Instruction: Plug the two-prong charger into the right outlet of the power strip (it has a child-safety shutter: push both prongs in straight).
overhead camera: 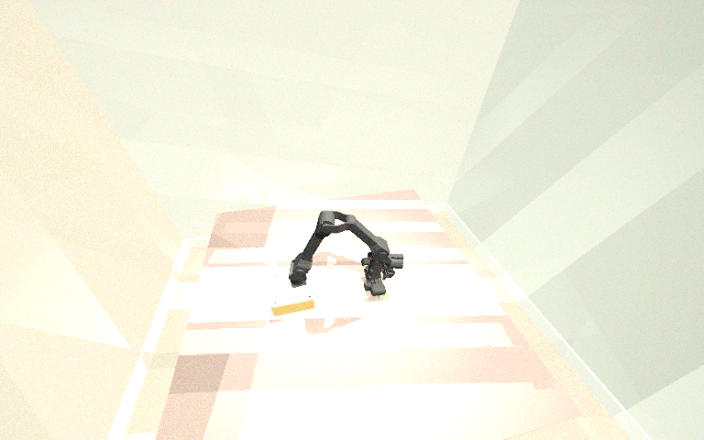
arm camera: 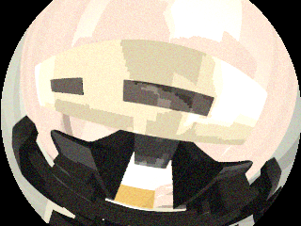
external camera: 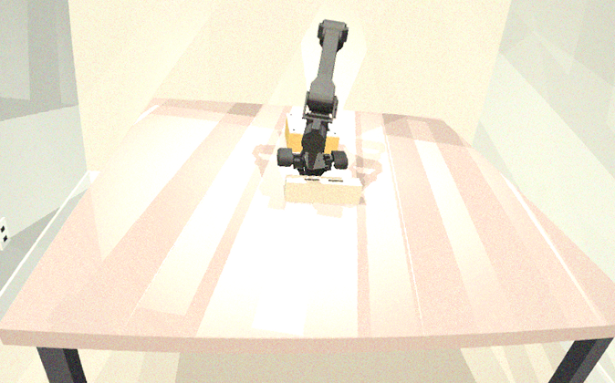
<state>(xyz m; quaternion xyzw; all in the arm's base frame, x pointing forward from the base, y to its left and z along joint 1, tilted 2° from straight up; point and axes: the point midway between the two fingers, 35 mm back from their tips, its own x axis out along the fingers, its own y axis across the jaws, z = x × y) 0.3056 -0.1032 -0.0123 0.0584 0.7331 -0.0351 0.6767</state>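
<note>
Now: gripper tip 2 cm short of the two-prong charger and 1 cm below it.
</note>
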